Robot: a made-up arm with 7 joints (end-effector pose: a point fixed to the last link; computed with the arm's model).
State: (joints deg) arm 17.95 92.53 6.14 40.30 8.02 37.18 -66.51
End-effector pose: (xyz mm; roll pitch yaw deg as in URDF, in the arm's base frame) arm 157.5 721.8 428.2 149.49 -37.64 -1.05
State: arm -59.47 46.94 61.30 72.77 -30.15 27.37 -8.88
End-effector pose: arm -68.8 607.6 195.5 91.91 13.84 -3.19
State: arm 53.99 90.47 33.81 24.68 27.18 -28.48 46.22
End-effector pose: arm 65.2 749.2 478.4 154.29 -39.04 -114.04
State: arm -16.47 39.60 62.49 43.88 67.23 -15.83 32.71
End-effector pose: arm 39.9 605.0 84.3 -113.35 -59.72 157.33
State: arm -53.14 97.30 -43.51 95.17 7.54 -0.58 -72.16
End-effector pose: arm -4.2 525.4 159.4 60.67 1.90 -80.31
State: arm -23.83 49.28 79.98 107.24 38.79 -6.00 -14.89
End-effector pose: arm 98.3 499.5 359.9 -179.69 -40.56 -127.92
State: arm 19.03 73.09 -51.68 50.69 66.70 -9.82 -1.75
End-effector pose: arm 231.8 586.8 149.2 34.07 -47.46 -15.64
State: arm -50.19 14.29 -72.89 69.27 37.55 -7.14 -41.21
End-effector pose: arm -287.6 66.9 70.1 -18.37 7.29 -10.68
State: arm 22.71 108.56 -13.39 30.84 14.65 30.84 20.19
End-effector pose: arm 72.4 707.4 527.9 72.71 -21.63 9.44
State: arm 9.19 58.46 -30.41 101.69 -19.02 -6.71 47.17
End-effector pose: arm 255.1 379.6 161.3 28.20 -10.95 -114.84
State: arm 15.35 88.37 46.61 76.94 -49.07 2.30 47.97
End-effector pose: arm 137.8 604.7 548.4 99.36 7.20 -33.15
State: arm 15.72 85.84 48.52 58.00 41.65 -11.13 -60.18
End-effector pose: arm 167.0 657.7 538.5 -117.43 -34.74 -135.38
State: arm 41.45 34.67 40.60 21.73 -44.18 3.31 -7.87
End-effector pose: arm 368.7 521.5 72.3 56.29 -45.36 -5.49
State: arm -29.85 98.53 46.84 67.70 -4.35 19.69 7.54
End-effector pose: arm 247.9 602.2 456.5 96.23 -3.99 -45.58
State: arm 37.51 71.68 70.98 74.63 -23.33 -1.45 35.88
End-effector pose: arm 78.3 640.3 477.9 144.99 -40.69 -76.85
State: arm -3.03 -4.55 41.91 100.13 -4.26 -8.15 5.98
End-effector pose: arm 208.2 293.2 83.7 141.81 -84.07 -110.18
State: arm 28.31 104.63 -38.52 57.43 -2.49 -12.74 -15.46
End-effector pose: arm 160.9 693.6 431.3 97.90 15.21 -55.22
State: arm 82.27 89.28 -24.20 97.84 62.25 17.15 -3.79
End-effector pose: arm 172.5 455.4 570.4 149.90 -47.51 -138.68
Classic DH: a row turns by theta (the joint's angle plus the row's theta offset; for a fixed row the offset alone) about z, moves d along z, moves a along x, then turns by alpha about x. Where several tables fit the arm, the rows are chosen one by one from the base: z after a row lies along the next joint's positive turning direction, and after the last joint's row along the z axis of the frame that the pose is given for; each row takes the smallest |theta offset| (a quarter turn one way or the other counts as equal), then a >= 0, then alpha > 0; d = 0 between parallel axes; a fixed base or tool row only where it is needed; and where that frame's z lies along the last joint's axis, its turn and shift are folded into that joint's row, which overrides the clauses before.
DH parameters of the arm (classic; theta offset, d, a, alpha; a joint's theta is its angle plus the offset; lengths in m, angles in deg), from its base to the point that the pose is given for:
base (fixed): 0 0.395 0.025 90
joint 1: -90 -0.2 0.003 -90
joint 2: -90 0.012 0.01 90
joint 3: -90 -0.319 0.027 -90
joint 4: 0 -0.007 0.001 90
joint 5: 0 -0.247 -0.017 90
joint 6: -90 -0.021 0.012 -90
joint 7: -85.21 0.03 -0.0197 97.56
tool (fixed): -88.41 0.0074 0 0

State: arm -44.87 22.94 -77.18 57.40 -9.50 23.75 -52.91
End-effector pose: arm -323.1 214.8 13.6 13.50 1.37 -78.14
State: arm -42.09 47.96 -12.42 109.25 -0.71 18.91 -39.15
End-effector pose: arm 26.6 326.6 71.8 58.13 -27.39 -51.35
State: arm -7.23 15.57 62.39 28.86 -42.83 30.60 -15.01
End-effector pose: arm 10.0 377.3 -128.8 48.07 11.44 34.27
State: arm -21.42 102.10 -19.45 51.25 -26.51 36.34 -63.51
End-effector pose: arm 169.1 708.5 370.6 171.82 55.62 -7.76
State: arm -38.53 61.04 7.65 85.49 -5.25 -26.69 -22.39
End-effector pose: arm 111.4 499.6 92.9 77.88 -29.32 -86.26
